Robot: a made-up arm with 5 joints. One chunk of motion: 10 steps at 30 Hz.
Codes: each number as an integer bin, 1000 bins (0 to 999) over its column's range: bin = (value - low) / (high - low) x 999, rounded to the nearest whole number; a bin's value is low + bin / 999 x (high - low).
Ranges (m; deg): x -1.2..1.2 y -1.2..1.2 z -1.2..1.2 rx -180..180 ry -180..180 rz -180..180
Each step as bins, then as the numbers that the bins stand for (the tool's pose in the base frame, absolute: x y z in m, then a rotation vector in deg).
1 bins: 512 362 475 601 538 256
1 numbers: 0.0300 -0.3303 -0.0589 36.58 13.87 -87.75
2 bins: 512 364 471 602 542 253
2 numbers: 0.0300 -0.3255 -0.0685 36.94 15.32 -88.83
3 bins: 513 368 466 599 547 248
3 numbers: 0.0324 -0.3159 -0.0805 35.86 17.12 -90.63
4 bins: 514 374 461 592 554 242
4 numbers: 0.0348 -0.3015 -0.0925 33.33 19.64 -92.79
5 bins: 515 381 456 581 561 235
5 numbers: 0.0372 -0.2847 -0.1045 29.37 22.16 -95.32
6 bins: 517 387 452 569 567 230
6 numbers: 0.0420 -0.2703 -0.1141 25.05 24.32 -97.12
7 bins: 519 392 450 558 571 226
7 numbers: 0.0468 -0.2583 -0.1189 21.08 25.77 -98.56
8 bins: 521 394 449 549 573 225
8 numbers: 0.0517 -0.2535 -0.1213 17.84 26.49 -98.92
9 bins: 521 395 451 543 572 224
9 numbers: 0.0517 -0.2511 -0.1165 15.68 26.13 -99.28
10 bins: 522 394 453 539 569 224
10 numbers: 0.0541 -0.2535 -0.1117 14.23 25.05 -99.28
